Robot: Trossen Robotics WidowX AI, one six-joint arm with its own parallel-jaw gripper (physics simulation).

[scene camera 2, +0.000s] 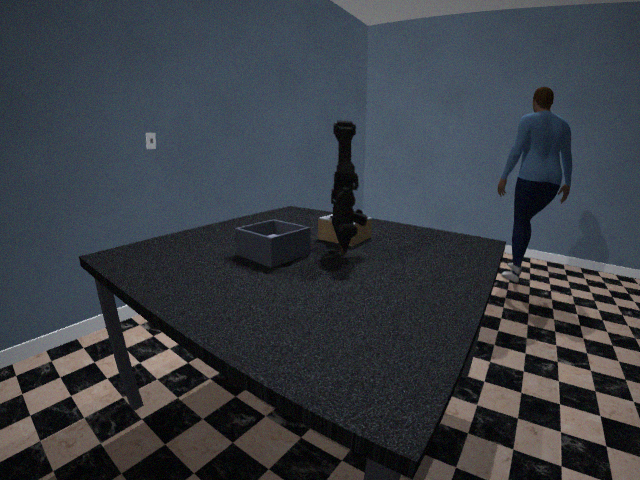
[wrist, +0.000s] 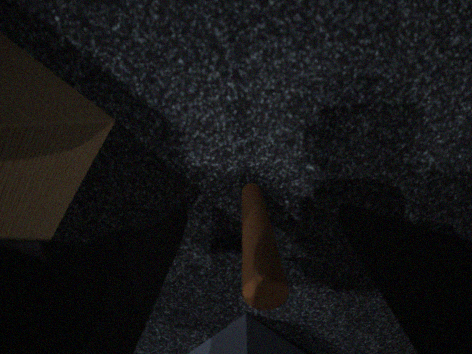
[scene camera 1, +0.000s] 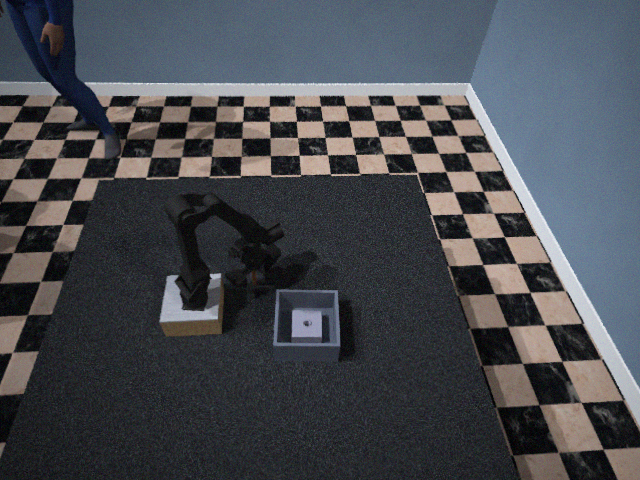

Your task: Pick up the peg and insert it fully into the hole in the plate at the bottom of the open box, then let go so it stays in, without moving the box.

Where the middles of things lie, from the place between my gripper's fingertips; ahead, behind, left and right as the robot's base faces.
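There is the pale plate (scene camera 1: 306, 325), 180 mm ahead of my hand, 180 mm to the right of it and 10 mm above it. As for the orange-brown peg (wrist: 264, 287), my hand is 20 mm below it.
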